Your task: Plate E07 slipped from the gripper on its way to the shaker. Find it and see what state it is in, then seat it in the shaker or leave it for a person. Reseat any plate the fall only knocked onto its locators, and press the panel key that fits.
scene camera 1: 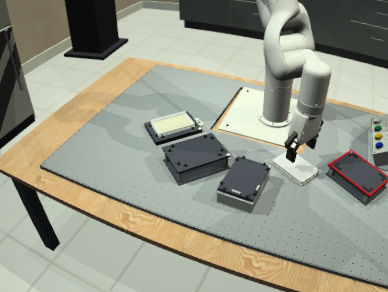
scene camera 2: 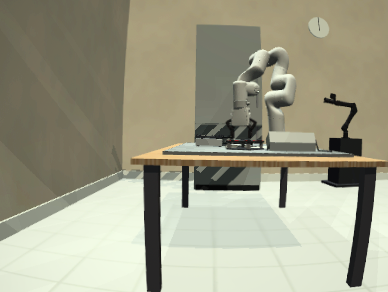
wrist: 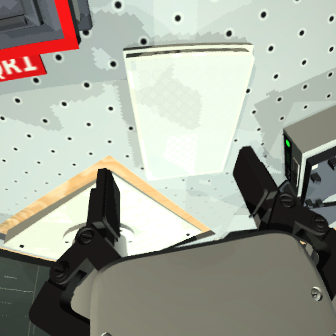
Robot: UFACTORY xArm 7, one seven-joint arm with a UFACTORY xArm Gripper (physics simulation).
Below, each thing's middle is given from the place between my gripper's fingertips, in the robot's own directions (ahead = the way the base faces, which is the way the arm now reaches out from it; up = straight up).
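The white well plate E07 (scene camera 1: pixel 301 172) is 40 mm below my hand, 20 mm ahead of it and 10 mm to the right of it. Going by their middles, of the things named here the white well plate E07 is the nearest to my hand. As for the dark station (scene camera 1: pixel 242 186), it is 150 mm ahead of my hand, 130 mm to the right of it and 20 mm below it.
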